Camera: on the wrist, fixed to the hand. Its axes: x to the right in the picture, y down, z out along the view.
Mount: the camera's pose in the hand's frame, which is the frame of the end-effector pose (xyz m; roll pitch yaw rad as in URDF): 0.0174 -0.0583 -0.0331 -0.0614 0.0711 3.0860
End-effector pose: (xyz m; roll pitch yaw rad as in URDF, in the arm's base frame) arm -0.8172 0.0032 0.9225 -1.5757 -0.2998 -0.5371
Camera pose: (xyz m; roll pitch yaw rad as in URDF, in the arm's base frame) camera -0.8345 -0.0247 0.9835 1.5407 0.3541 2.6806
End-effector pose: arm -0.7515 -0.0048 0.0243 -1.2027 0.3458 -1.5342
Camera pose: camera -0.8022 -0.0374 0.0584 1.1287 -0.2681 1.6555
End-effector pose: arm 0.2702 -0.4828 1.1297 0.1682 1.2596 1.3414
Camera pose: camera 0.3128 -0.5287 1.1002 -0.0568 -1.1930 -1.9816
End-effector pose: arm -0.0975 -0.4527 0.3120 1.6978 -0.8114 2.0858
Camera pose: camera -0.1576 -0.4282 0.2877 -1.8180 0.7454 -1.1422
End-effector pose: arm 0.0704 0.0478 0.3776 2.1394 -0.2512 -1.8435
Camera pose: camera 0.1209 0.0081 0.3516 -2.2051 0.1660 1.2677
